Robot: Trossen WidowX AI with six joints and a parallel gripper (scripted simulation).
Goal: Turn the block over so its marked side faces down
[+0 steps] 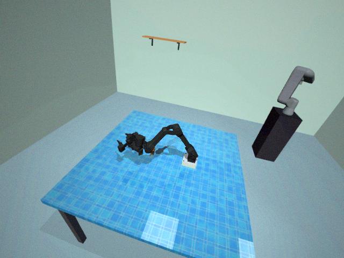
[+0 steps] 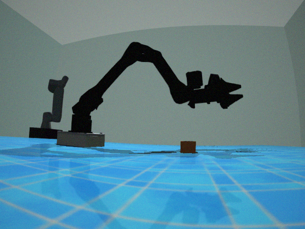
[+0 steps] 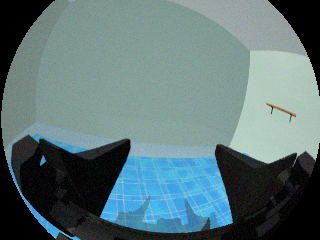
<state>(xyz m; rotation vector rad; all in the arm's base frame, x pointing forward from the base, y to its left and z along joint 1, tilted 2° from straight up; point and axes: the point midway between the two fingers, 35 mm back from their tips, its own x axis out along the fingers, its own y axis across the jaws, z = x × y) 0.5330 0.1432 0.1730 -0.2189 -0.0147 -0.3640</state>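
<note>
Now: gripper tip 21 cm past the block, 15 cm to the left of it and 19 cm above it.
</note>
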